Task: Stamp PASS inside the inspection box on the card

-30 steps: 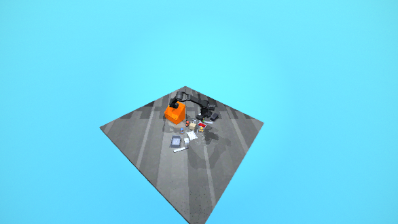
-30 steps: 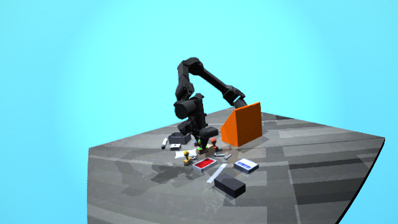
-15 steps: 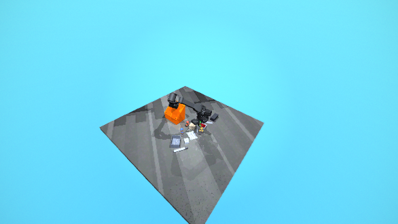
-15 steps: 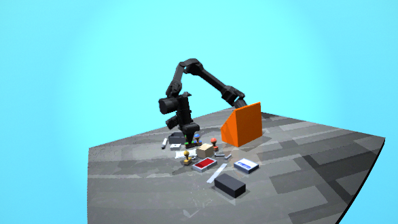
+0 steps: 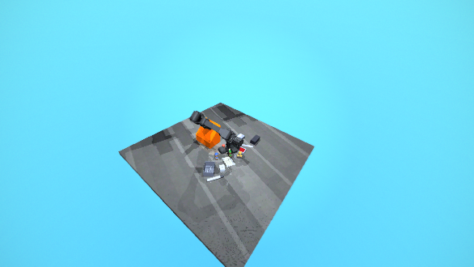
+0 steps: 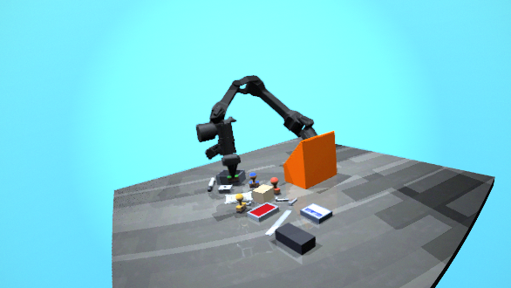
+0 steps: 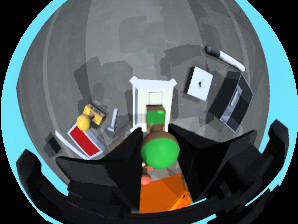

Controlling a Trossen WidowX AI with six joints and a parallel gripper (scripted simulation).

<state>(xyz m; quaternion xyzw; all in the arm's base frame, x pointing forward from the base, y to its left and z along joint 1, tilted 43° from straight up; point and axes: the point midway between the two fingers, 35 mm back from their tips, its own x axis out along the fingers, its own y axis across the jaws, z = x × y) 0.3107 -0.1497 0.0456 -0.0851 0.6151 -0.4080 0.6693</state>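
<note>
The white card lies 10 cm below my gripper tip and 1 cm behind it. Round my gripper tip: green-knobbed PASS stamp (right at my gripper tip); then tan block (10 cm to the left, 7 cm below, 6 cm behind); then yellow-brown knobbed stamp (10 cm to the left, 7 cm below, 5 cm ahead).
</note>
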